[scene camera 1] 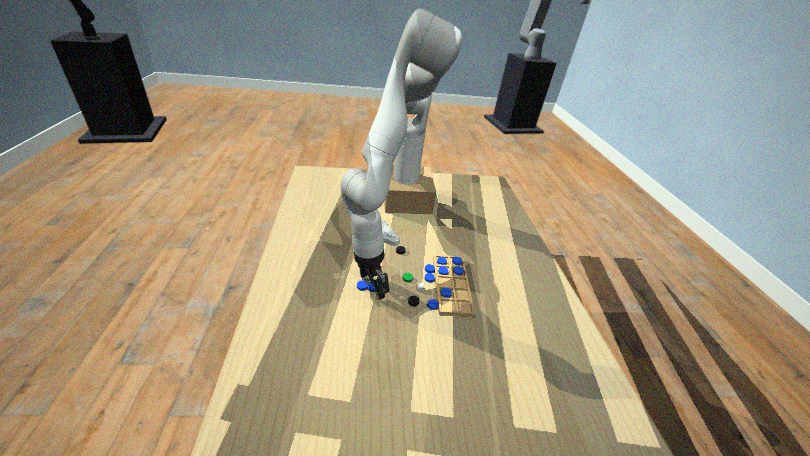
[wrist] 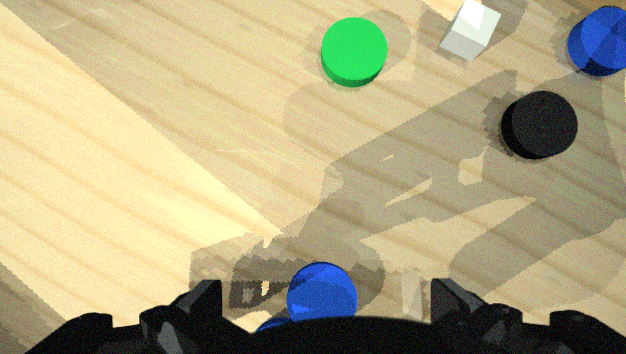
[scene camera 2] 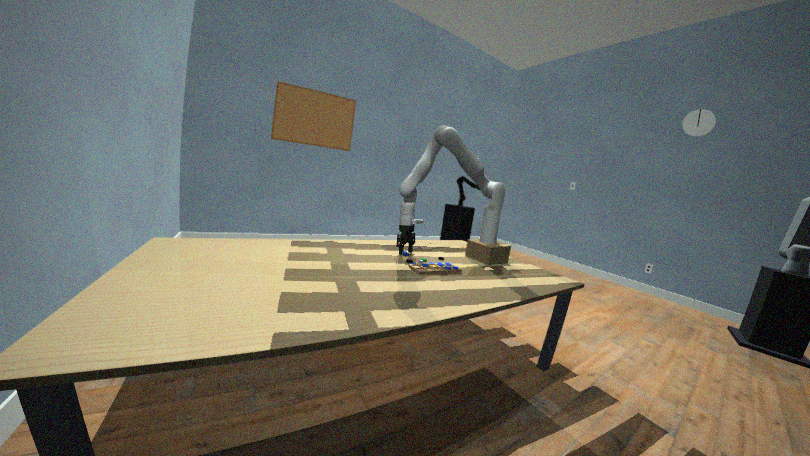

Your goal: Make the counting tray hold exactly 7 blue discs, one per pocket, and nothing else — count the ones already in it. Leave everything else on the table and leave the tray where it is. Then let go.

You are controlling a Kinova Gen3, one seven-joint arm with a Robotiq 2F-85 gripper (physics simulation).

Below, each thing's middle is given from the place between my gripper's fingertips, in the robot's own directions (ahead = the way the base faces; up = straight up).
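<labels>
The wooden counting tray (scene camera 1: 460, 303) is 22 cm to the left of my hand and 3 cm ahead of it. I find the small white cube (wrist: 467, 35) 3 cm ahead of my hand as well, though 13 cm to the left of it. And the green disc (wrist: 353, 51) is 11 cm to the left of my hand and 2 cm behind it.
</labels>
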